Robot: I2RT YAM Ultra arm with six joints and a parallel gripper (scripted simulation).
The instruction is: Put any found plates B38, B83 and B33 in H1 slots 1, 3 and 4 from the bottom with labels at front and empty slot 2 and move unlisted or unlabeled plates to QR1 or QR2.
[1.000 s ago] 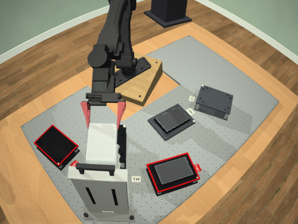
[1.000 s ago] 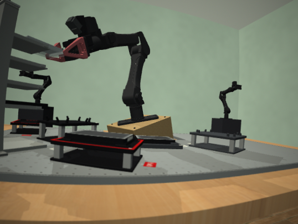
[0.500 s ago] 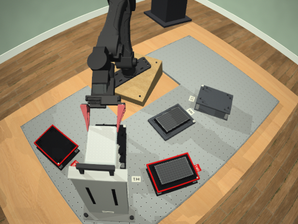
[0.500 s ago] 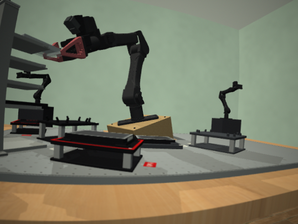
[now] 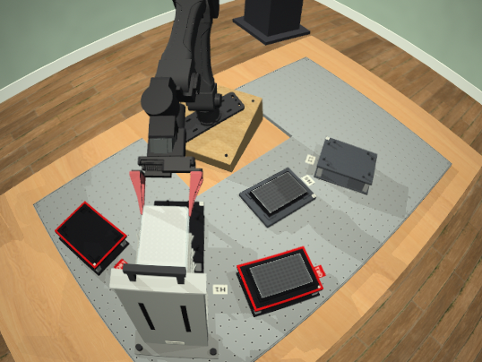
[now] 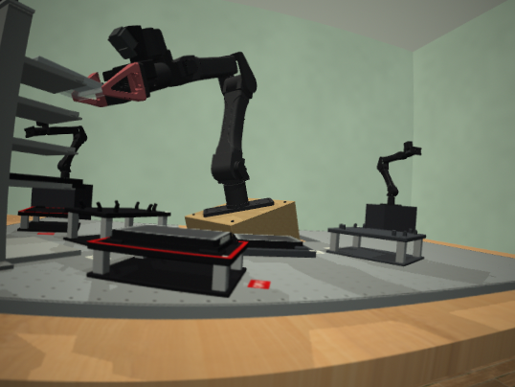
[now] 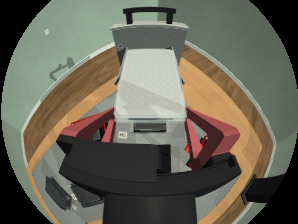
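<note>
The pale translucent plate lies 5 cm ahead of my hand and 3 cm to the right of it. The rest, counted from my hand: plate hotel H1: 14 cm ahead, 9 cm to the right, 11 cm below; then hotel handle: 14 cm ahead, 9 cm to the right, 8 cm above; then red-edged quarantine nest: 19 cm behind, 15 cm to the right, 22 cm below.
</note>
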